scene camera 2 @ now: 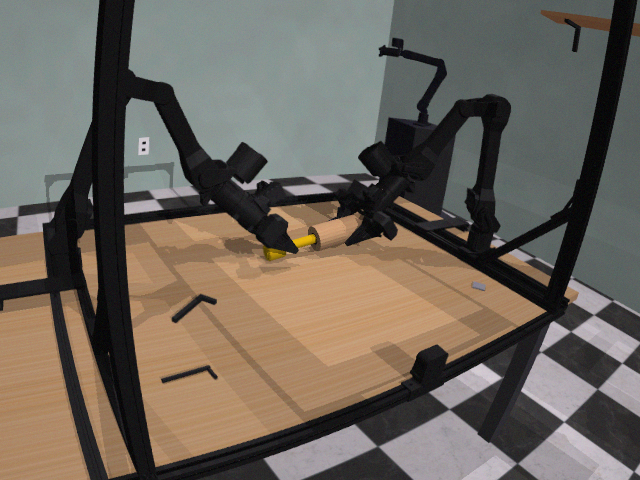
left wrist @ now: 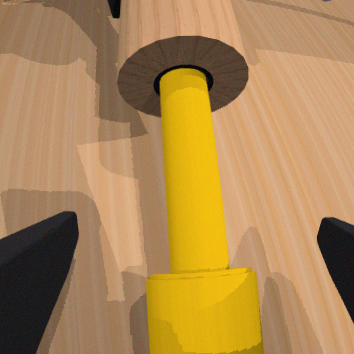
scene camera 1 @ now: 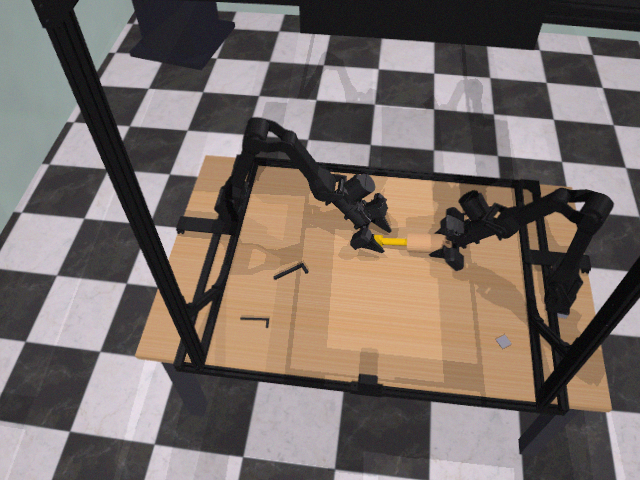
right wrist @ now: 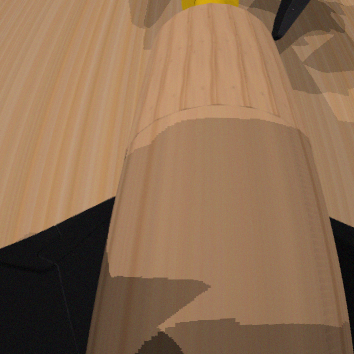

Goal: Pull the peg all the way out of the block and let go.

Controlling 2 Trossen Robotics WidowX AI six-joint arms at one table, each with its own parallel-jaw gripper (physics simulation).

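Pixels of known places: left gripper, fingertip midpoint: [scene camera 2: 289, 246] [left wrist: 202, 227] [scene camera 1: 387, 241]; right gripper, fingertip midpoint: [scene camera 2: 338, 239] [scene camera 1: 429, 247] [right wrist: 207, 211]; left arm's base, link origin: [scene camera 2: 64, 272] [scene camera 1: 230, 216]; right arm's base, link origin: [scene camera 2: 478, 247] [scene camera 1: 557, 302].
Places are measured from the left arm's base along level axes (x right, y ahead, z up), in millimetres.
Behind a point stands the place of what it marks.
The yellow peg [scene camera 1: 395, 241] {x -38, y 504, z 20 mm} [scene camera 2: 305, 241] {x -36, y 515, z 19 mm} [left wrist: 192, 175] {x -45, y 494, z 20 mm} [right wrist: 189, 4] {x -26, y 468, z 3 mm} has a thick head and a thinner shaft, whose far end is inside the hole of the block. The block [scene camera 1: 418, 241] {x -37, y 569, z 48 mm} [scene camera 2: 330, 233] {x -27, y 566, z 38 mm} [left wrist: 180, 20] {x -55, y 542, z 46 mm} [right wrist: 215, 175] {x -50, y 615, z 59 mm} is a light wooden cylinder, lying roughly level. My right gripper [scene camera 1: 434, 242] {x -55, y 604, z 10 mm} [scene camera 2: 340, 231] {x -55, y 604, z 10 mm} [right wrist: 207, 211] {x -55, y 604, z 10 mm} is shut on the block, a finger on each side. My left gripper [scene camera 1: 387, 241] {x -39, y 480, z 8 mm} [left wrist: 202, 227] {x -39, y 480, z 8 mm} is open, with its fingers apart on both sides of the peg near its head, not touching it. How deep the shaft sits is hidden.
Two black L-shaped keys [scene camera 1: 289, 271] {x 131, y 237, z -12 mm} [scene camera 1: 254, 318] {x 303, y 197, z -13 mm} lie on the wooden table [scene camera 1: 382, 310] {x 172, y 521, z -19 mm} at the left in scene camera 1. A small grey square [scene camera 1: 503, 341] {x 172, y 850, z -16 mm} [scene camera 2: 478, 285] {x 171, y 849, z -16 mm} lies at the right. A black frame [scene camera 1: 289, 380] {x 435, y 344, z -25 mm} runs around the table, with a black box [scene camera 1: 368, 382] {x 409, y 541, z 35 mm} on its front bar.
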